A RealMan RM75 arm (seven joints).
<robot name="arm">
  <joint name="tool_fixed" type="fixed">
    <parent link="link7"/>
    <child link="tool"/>
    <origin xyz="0 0 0"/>
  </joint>
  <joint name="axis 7" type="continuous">
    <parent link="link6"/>
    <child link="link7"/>
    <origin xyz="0 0 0.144"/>
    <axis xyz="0 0 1"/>
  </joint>
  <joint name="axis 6" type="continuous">
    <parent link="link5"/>
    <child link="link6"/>
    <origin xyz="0 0 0"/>
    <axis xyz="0 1 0"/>
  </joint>
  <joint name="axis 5" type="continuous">
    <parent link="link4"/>
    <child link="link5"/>
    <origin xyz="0 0 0.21"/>
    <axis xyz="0 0 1"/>
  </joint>
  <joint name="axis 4" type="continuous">
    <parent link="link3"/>
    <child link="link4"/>
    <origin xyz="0 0 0"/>
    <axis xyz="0 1 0"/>
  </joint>
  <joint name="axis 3" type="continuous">
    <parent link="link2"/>
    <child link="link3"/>
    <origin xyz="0 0 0.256"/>
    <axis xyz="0 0 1"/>
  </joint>
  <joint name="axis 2" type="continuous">
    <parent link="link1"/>
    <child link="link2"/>
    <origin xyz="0 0 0"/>
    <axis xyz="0 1 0"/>
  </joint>
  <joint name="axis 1" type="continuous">
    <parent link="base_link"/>
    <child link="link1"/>
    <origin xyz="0 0 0.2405"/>
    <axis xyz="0 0 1"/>
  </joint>
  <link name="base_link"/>
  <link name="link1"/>
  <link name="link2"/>
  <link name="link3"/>
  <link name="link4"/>
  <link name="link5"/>
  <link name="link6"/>
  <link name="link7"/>
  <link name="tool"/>
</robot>
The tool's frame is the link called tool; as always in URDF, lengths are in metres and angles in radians. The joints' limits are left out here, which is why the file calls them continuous.
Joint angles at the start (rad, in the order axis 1, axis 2, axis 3, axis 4, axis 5, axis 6, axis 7):
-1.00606 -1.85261 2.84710 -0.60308 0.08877 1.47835 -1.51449
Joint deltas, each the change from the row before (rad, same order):
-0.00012 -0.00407 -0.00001 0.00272 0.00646 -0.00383 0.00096
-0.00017 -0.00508 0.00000 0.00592 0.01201 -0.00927 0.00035
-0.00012 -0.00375 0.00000 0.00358 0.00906 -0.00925 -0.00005
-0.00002 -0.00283 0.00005 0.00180 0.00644 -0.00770 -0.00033
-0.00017 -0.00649 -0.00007 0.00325 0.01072 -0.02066 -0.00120
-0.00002 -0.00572 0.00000 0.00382 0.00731 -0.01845 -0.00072
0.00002 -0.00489 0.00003 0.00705 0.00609 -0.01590 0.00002
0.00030 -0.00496 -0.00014 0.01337 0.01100 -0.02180 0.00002
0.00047 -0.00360 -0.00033 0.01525 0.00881 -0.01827 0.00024
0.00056 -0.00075 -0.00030 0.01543 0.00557 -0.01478 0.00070
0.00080 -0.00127 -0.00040 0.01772 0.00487 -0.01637 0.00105
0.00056 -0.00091 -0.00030 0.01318 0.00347 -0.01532 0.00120
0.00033 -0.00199 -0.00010 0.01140 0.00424 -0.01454 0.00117
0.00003 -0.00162 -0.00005 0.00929 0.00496 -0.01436 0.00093
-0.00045 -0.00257 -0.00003 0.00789 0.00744 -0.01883 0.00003
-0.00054 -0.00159 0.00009 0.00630 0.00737 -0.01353 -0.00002
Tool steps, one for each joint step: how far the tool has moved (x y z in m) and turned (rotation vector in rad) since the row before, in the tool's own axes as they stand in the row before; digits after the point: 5 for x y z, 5 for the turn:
-0.00121 0.00127 0.00219 -0.00327 -0.00690 0.00137
-0.00200 0.00139 0.00325 -0.00234 -0.01261 0.00168
-0.00152 0.00057 0.00224 0.00145 -0.00967 0.00103
-0.00114 0.00018 0.00149 0.00274 -0.00706 0.00040
-0.00202 -0.00016 0.00324 0.01037 -0.01219 0.00012
-0.00146 0.00001 0.00303 0.00858 -0.00863 0.00045
-0.00106 0.00070 0.00335 0.00375 -0.00693 0.00168
-0.00163 0.00108 0.00464 0.00311 -0.01148 0.00338
-0.00113 0.00151 0.00447 -0.00077 -0.00864 0.00362
-0.00045 0.00104 0.00339 -0.00141 -0.00491 0.00373
-0.00036 0.00147 0.00403 -0.00252 -0.00410 0.00414
-0.00022 0.00067 0.00297 0.00131 -0.00299 0.00360
-0.00034 0.00089 0.00303 0.00116 -0.00397 0.00386
-0.00036 0.00041 0.00246 0.00335 -0.00470 0.00387
-0.00060 -0.00009 0.00254 0.00808 -0.00733 0.00401
-0.00052 0.00001 0.00184 0.00533 -0.00701 0.00400

